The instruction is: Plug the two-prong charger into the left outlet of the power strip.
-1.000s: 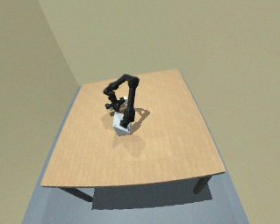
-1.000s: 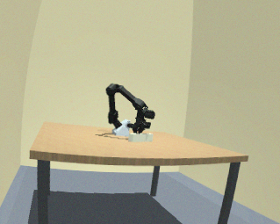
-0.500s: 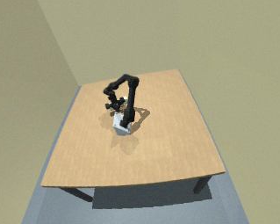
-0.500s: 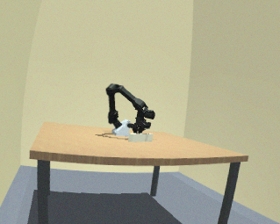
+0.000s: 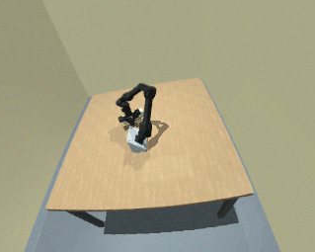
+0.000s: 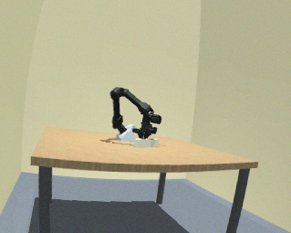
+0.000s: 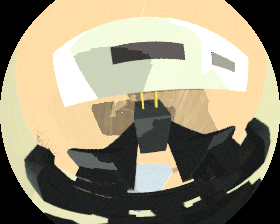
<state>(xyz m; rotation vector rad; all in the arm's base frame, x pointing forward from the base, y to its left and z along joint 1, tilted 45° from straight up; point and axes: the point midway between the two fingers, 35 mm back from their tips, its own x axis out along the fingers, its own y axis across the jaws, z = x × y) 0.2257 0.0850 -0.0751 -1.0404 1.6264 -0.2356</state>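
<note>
My gripper tip is now 2 cm short of the dark two-prong charger, 1 cm to the right of it and 1 cm below it.
</note>
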